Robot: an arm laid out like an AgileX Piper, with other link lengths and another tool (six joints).
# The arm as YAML. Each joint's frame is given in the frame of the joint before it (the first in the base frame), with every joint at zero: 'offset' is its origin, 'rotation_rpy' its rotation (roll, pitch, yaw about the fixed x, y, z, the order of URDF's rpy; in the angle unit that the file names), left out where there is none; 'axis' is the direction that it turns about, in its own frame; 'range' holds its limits. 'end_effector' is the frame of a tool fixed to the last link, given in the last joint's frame.
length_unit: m
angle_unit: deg
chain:
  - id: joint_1
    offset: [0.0, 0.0, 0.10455]
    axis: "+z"
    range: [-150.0, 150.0]
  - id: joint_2
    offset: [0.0, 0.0, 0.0]
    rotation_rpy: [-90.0, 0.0, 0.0]
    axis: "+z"
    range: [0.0, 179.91]
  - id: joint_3
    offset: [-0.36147, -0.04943, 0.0]
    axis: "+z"
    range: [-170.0, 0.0]
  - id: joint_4
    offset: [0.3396, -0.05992, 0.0]
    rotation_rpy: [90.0, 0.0, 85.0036]
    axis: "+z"
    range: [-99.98, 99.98]
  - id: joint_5
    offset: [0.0, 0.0, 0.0]
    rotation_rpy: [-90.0, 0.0, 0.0]
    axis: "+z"
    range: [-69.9, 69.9]
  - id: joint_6
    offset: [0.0, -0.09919, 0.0]
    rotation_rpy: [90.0, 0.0, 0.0]
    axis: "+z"
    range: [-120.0, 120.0]
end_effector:
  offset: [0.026, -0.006, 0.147]
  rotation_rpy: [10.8, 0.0, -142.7]
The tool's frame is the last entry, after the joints.
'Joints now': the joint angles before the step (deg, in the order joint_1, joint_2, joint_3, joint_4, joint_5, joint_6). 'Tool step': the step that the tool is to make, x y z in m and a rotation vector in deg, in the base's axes. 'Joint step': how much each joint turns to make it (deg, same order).
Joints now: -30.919, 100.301, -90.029, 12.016, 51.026, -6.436
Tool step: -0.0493, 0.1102, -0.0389, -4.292, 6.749, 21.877
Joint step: 8.504, -10.055, 17.031, 1.355, -0.100, -16.115
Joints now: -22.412, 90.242, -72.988, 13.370, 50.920, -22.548
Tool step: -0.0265, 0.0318, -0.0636, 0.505, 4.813, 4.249
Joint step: 2.846, -0.458, 10.086, 0.244, -4.591, -2.804
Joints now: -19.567, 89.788, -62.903, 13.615, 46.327, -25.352
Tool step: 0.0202, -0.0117, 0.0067, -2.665, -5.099, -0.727
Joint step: 0.008, 0.003, 0.222, -0.005, -5.987, -0.639
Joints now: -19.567, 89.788, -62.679, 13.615, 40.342, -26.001
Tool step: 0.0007, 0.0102, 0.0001, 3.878, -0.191, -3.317
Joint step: 0.088, -0.006, 0.003, 2.419, 0.633, 3.043
